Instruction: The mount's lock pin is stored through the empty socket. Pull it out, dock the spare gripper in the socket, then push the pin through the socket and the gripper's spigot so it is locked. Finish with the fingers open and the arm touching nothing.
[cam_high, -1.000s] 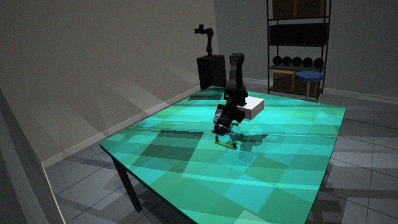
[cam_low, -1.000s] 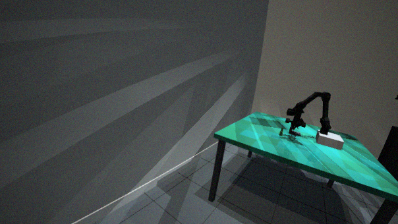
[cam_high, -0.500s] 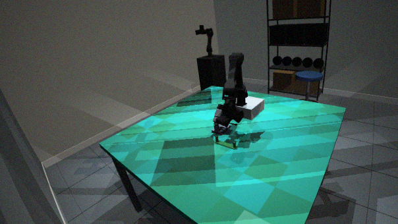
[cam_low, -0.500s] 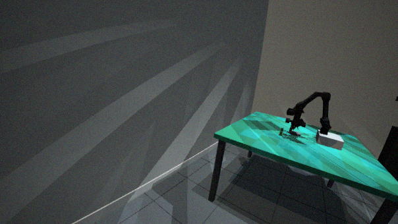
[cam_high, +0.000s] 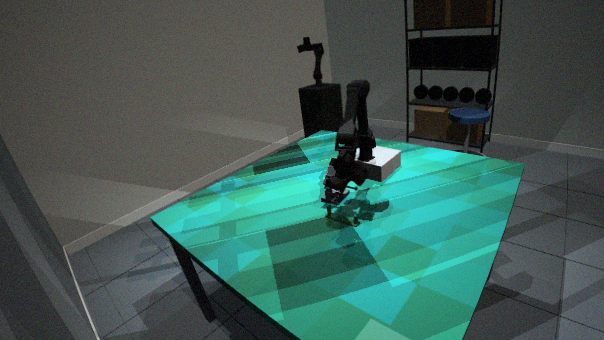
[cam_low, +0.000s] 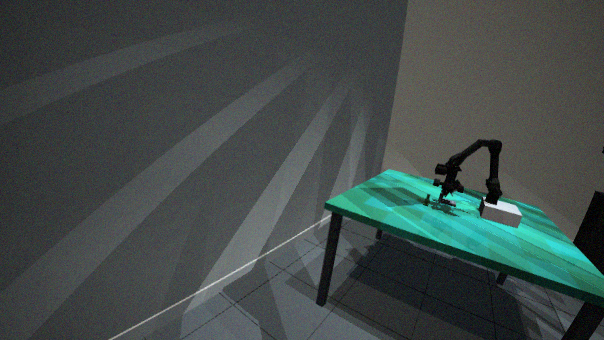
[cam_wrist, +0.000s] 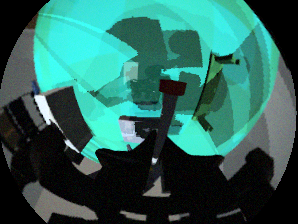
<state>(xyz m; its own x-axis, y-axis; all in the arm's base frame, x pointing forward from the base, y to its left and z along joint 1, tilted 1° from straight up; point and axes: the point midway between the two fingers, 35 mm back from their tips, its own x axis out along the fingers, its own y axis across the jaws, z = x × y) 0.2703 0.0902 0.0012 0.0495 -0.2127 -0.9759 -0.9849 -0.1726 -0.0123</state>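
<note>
The grey mount is 50 mm to the right of my gripper tip. The rest, counted from my gripper tip: spare gripper 30 mm behind, 60 mm to the right, 60 mm above; olive mount 90 mm ahead, 80 mm to the left, 30 mm below.
</note>
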